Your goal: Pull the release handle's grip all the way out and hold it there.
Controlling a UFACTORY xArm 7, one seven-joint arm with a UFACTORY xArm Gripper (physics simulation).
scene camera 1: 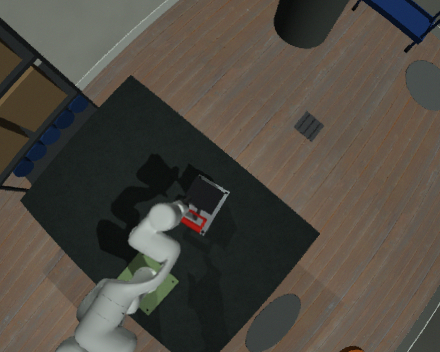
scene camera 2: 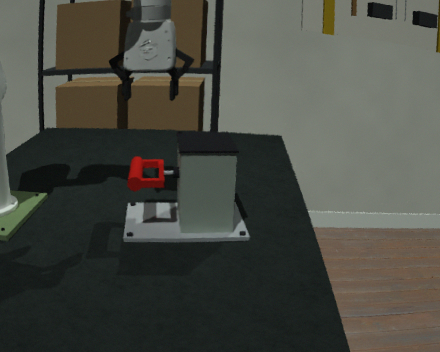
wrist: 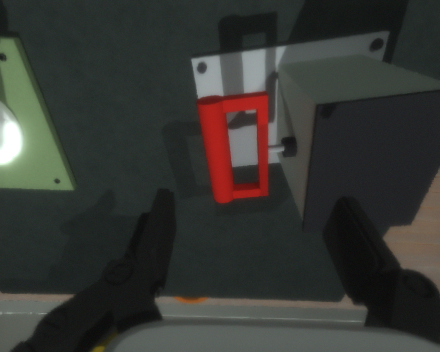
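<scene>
The release handle's red grip (scene camera 1: 193,225) (scene camera 2: 135,173) (wrist: 216,150) is a rectangular loop with a thick round bar on its outer side. A short metal rod (scene camera 2: 170,172) (wrist: 275,149) joins it to a grey-green housing with a dark top (scene camera 1: 205,194) (scene camera 2: 207,192) (wrist: 370,155). The housing stands on a white base plate (scene camera 2: 135,217) (wrist: 212,77). My gripper (scene camera 2: 150,95) (wrist: 252,212) is open and empty, fingers down, well above the grip and apart from it. In scene camera 1 the arm largely hides the fingers.
The arm's green mounting plate (scene camera 1: 165,285) (scene camera 2: 30,210) (wrist: 50,160) lies to the left of the handle in scene camera 2. Both stand on a dark mat (scene camera 1: 270,235) (scene camera 2: 200,300). A shelf rack (scene camera 2: 217,65) with cardboard boxes (scene camera 2: 90,35) stands behind the gripper in scene camera 2.
</scene>
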